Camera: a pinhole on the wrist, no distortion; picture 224 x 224 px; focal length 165.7 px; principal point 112.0 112.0 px. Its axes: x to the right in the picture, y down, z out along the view. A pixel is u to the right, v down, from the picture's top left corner.
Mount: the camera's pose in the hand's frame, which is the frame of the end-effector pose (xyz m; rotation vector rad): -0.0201 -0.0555 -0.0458 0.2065 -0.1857 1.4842
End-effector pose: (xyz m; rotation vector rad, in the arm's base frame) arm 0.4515 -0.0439 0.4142 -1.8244 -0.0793 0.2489
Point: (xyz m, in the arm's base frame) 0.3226 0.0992 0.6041
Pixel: 12 193
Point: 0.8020 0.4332 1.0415
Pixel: outside the picture
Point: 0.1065 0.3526 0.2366
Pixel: 201 195
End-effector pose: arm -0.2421 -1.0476 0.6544 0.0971 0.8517 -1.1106
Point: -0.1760 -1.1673 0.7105
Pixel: 197 33
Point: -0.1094 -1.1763 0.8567
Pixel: 175 113
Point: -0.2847 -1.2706 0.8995
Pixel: 69 98
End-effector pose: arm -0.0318 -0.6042 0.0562 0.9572 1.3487 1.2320
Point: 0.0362 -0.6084 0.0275
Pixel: 191 102
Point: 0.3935 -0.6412 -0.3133
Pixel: 38 113
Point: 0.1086 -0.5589 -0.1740
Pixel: 22 43
